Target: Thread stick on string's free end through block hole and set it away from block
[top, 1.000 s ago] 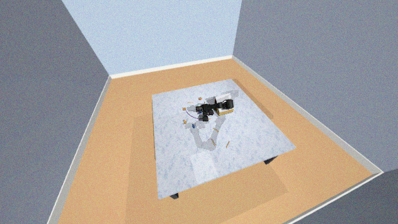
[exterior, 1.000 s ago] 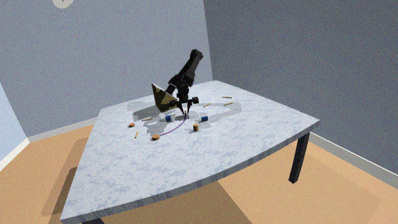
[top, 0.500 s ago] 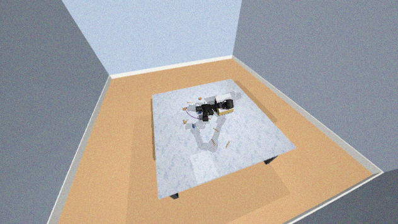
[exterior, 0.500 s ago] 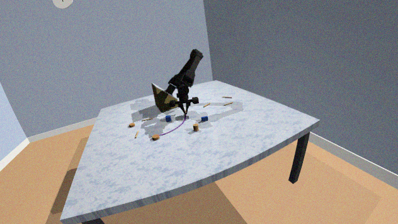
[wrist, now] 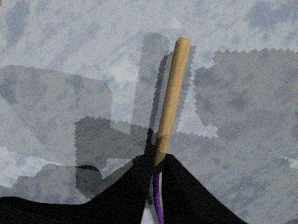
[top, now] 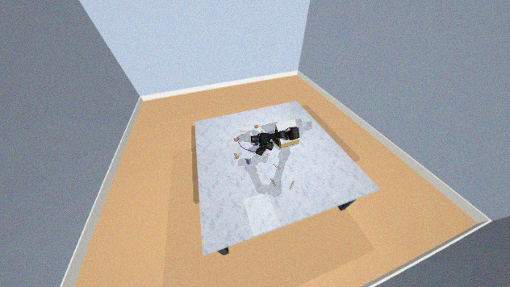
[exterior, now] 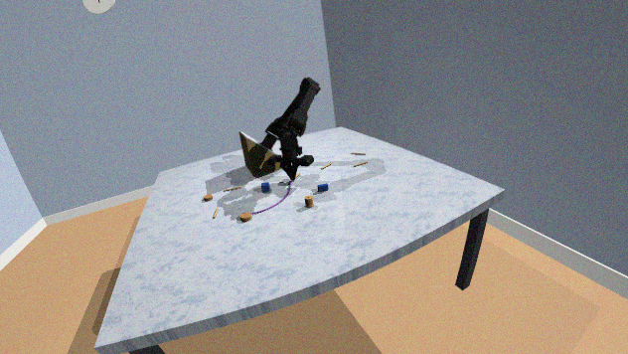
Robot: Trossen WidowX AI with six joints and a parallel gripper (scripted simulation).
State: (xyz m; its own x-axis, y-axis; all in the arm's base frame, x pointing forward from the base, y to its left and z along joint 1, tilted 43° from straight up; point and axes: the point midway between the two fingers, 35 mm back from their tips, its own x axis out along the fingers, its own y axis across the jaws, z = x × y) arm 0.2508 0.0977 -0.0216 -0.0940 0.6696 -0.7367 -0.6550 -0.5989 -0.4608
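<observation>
The thin stick is 1 cm to the left of my gripper tip and 1 cm behind it. Also, from my gripper tip: blue block: 12 cm to the right, 3 cm ahead, 1 cm above; short wooden cylinder: 24 cm ahead, 1 cm to the right, 1 cm above.
</observation>
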